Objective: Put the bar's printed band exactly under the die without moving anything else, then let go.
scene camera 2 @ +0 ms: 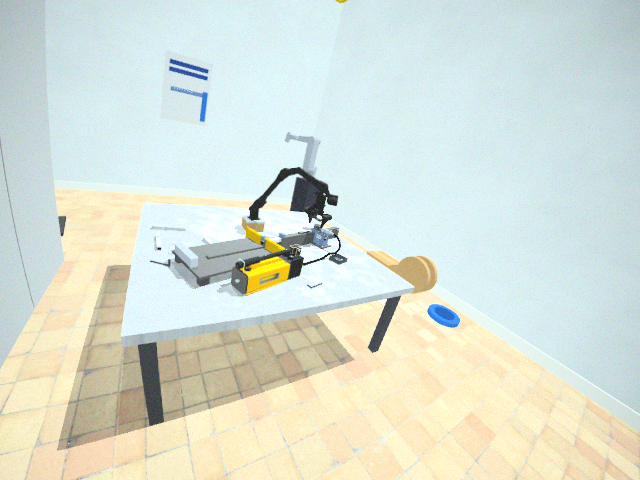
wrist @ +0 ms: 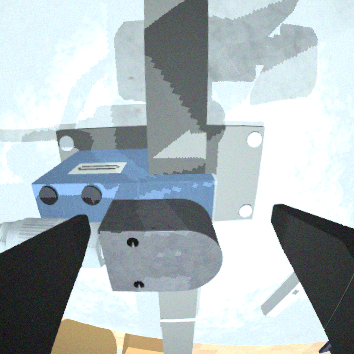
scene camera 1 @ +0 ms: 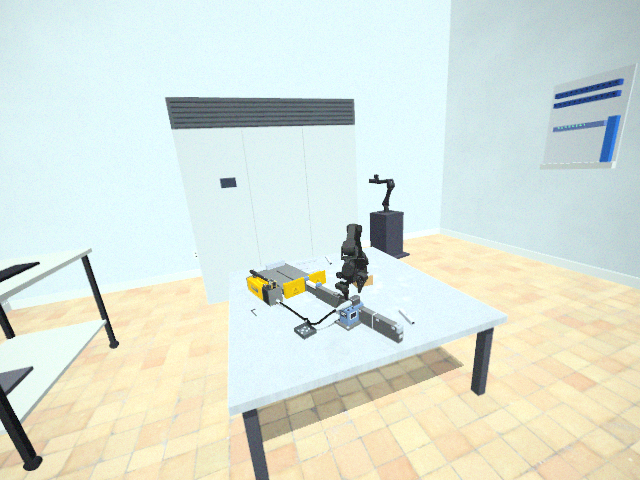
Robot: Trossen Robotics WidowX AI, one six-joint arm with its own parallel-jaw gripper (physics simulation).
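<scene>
A long grey bar runs to the blue machine. Its dark grey rounded head covers the bar's line in the wrist view. The die cannot be made out; the underside of the head is hidden. Beyond the head, a thin white line crosses a grey length in line with the bar; I cannot tell whether it is the printed band. My gripper is open and empty above the machine, its fingers on either side of the head in the wrist view.
A grey bed with yellow guards and a yellow unit stand on the table. A black cable leads from the unit toward the machine, past a dark control box.
</scene>
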